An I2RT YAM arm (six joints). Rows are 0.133 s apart.
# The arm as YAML. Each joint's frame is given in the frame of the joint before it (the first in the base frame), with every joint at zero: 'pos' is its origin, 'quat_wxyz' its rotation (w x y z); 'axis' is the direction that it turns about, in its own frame. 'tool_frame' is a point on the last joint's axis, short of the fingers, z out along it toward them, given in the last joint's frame.
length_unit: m
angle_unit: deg
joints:
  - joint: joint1
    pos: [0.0, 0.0, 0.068]
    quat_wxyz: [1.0, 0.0, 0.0, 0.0]
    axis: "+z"
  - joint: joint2
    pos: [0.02, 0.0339, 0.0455]
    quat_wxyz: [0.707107, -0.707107, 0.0, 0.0]
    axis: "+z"
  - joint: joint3
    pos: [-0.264, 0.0, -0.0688]
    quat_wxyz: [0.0, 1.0, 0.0, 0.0]
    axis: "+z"
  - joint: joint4
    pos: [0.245, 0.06, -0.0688]
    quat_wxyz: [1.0, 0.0, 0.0, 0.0]
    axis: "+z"
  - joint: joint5
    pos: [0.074, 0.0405, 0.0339]
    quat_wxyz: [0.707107, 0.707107, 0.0, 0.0]
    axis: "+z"
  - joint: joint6
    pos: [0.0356, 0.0, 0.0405]
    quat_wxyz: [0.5, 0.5, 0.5, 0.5]
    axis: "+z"
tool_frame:
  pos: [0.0, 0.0, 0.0]
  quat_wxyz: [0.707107, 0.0, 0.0, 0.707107]
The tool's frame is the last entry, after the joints.
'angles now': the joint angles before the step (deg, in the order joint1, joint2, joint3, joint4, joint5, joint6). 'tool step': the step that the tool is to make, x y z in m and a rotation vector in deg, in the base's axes. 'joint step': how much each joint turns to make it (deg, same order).
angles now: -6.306, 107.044, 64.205, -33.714, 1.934, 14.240
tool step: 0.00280, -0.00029, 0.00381, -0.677, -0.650, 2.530
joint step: 0.001, -0.110, 0.742, -0.044, -0.021, -2.601
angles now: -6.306, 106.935, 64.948, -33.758, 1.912, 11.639
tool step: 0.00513, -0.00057, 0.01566, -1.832, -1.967, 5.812
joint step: -0.001, -1.268, 1.989, -0.897, 0.000, -6.033
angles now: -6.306, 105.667, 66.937, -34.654, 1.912, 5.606
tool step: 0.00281, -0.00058, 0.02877, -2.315, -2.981, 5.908
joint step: -0.043, -2.885, 2.864, -2.318, 0.001, -6.272
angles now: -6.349, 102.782, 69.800, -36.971, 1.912, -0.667
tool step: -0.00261, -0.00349, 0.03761, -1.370, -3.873, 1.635
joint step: -0.612, -3.999, 3.367, -3.279, 0.000, -2.425
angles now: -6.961, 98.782, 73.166, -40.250, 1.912, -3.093
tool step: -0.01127, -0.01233, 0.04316, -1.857, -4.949, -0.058
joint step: -2.274, -5.071, 3.211, -3.037, 0.022, -2.491
